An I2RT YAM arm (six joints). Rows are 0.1 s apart.
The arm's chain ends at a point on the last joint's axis. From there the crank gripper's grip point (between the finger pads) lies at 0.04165 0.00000 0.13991 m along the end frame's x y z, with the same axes.
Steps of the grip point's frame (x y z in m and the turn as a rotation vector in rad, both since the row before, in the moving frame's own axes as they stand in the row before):
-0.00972 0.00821 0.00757 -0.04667 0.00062 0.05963
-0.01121 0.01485 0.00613 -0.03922 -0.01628 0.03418
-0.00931 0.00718 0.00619 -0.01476 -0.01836 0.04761
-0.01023 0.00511 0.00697 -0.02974 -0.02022 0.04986
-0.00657 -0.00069 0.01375 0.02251 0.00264 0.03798
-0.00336 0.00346 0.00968 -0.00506 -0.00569 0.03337
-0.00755 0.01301 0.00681 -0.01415 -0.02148 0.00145
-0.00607 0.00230 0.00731 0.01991 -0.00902 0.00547
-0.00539 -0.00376 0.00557 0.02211 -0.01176 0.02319
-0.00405 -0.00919 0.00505 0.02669 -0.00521 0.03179
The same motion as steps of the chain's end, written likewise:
-0.00954 -0.00080 0.00781 -0.04667 0.00062 0.05963
-0.00881 0.00797 0.00561 -0.03922 -0.01628 0.03418
-0.00664 0.00319 0.00548 -0.01476 -0.01836 0.04761
-0.00724 -0.00107 0.00625 -0.02974 -0.02022 0.04986
-0.00697 0.00087 0.01388 0.02251 0.00264 0.03798
-0.00253 0.00138 0.00945 -0.00506 -0.00569 0.03337
-0.00453 0.01097 0.00596 -0.01415 -0.02148 0.00145
-0.00481 0.00486 0.00697 0.01991 -0.00902 0.00547
-0.00377 -0.00161 0.00511 0.02211 -0.01176 0.02319
-0.00336 -0.00677 0.00487 0.02669 -0.00521 0.03179

